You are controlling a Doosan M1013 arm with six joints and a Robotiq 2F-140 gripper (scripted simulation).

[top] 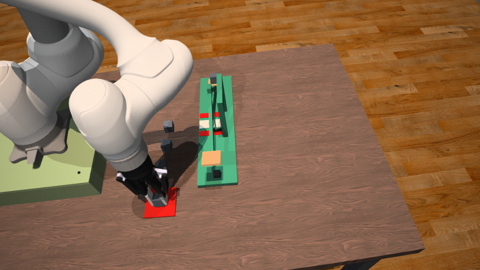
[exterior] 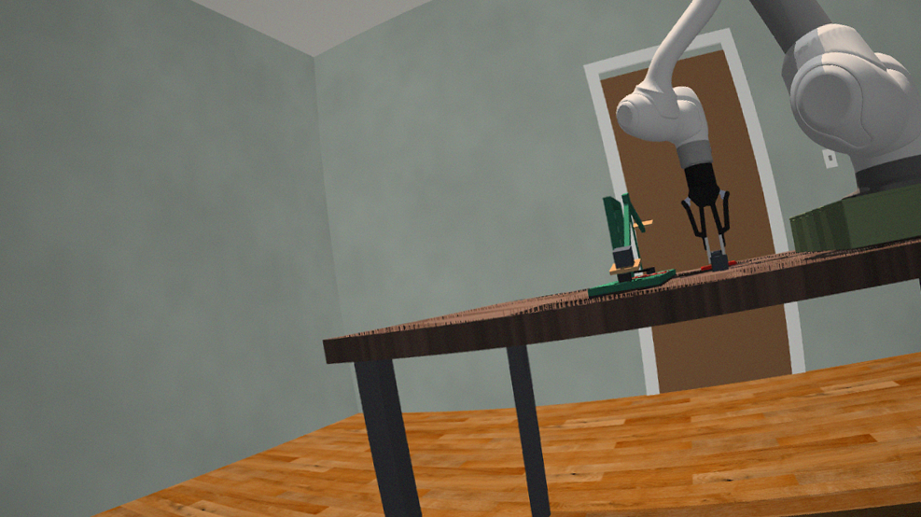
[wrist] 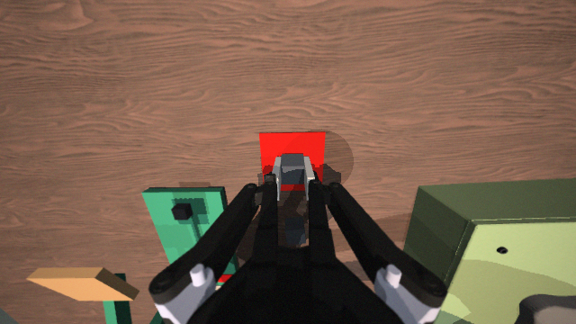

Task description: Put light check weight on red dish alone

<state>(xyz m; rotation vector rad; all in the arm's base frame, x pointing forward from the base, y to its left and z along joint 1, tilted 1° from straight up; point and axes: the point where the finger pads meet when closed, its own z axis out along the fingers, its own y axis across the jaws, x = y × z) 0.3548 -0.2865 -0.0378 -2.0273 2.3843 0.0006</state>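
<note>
Right now my hand is 40 mm above the flat red dish. Round my hand: green rocker balance: 210 mm ahead, 230 mm to the left, 50 mm above.
</note>
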